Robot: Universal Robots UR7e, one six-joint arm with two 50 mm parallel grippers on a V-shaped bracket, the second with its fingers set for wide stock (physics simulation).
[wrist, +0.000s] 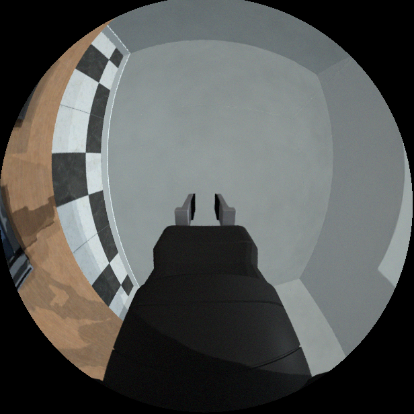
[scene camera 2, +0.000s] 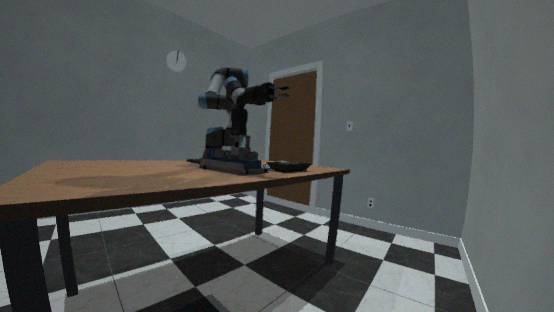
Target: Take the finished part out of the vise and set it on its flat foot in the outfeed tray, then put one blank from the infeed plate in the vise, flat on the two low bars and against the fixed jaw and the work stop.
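Places are measured from the arm's base along level axes (x ahead, y right, z down), in millimetres.
Where they show: end effector, tool point: (scene camera 2: pixel 283 91).
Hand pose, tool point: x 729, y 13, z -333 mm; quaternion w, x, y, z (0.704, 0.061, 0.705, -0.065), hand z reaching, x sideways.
Observation:
After its pixels a point has its place.
The grey vise (scene camera 2: pixel 231 152) @[x 481, y 100, z -76 mm] stands on a blue and grey base on the table; the part in it cannot be made out. My gripper (scene camera 2: pixel 288 92) @[x 729, y 13, z -333 mm] (wrist: pixel 205 207) points sideways, high above the table, with its fingers apart and empty. The second gripper on the bracket points down, its fingers close above or at the vise; what is between them is too small to tell. A dark tray (scene camera 2: pixel 290 168) @[x 568, y -200, z -6 mm] is to the right of the vise; its contents are unclear. The blanks and infeed plate cannot be made out.
The wooden table (scene camera 2: pixel 125 189) @[x 760, y 537, z 14 mm] (wrist: pixel 37 150) carries the arm and vise base. Part of a blue and grey fixture (wrist: pixel 20 272) shows at the left edge of the wrist view. A wall and a brown door (scene camera 2: pixel 294 120) are behind the arm.

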